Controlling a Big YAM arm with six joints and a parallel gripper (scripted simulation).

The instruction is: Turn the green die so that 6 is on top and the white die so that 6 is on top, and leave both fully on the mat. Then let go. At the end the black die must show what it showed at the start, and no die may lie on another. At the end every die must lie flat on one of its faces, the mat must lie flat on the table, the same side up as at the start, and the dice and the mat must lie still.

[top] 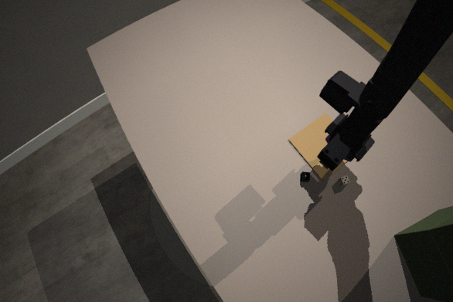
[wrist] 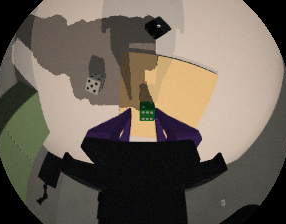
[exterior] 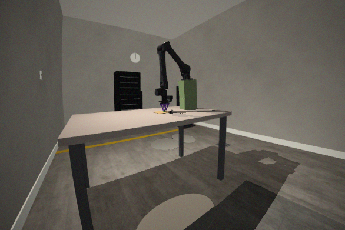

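My hand is 10 mm short of the green die and 10 mm above it. From my hand the other things lie so: black die: 10 mm ahead, 110 mm to the left, 10 mm below; tan mat: 40 mm ahead, 20 mm below; white die: 70 mm behind, 40 mm to the left, 10 mm below.
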